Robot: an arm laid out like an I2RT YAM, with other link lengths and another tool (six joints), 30 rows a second.
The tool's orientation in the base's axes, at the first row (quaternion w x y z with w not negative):
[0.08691 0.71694 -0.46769 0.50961]
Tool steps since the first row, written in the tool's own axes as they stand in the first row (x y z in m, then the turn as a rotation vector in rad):
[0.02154 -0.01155 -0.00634 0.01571 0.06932 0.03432]
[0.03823 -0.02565 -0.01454 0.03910 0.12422 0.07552]
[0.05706 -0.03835 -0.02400 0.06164 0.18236 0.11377]
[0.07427 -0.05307 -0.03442 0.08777 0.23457 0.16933]
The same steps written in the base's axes. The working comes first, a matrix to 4 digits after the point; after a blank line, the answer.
The tool's axes in the first row as the columns of a matrix, in the base's axes (used below as rounded here):
[0.0431 -0.7592 0.6494]
[-0.5820 -0.5474 -0.6013]
[0.8120 -0.3521 -0.4655]

[0.00558 -0.00240 0.02451 -0.02966 -0.06773 -0.02763]
[0.01168 0.00053 0.04684 -0.04358 -0.13616 -0.04714]
[0.01599 0.00222 0.07101 -0.06191 -0.20411 -0.06712]
[0.02114 0.00652 0.09502 -0.06434 -0.28130 -0.09015]

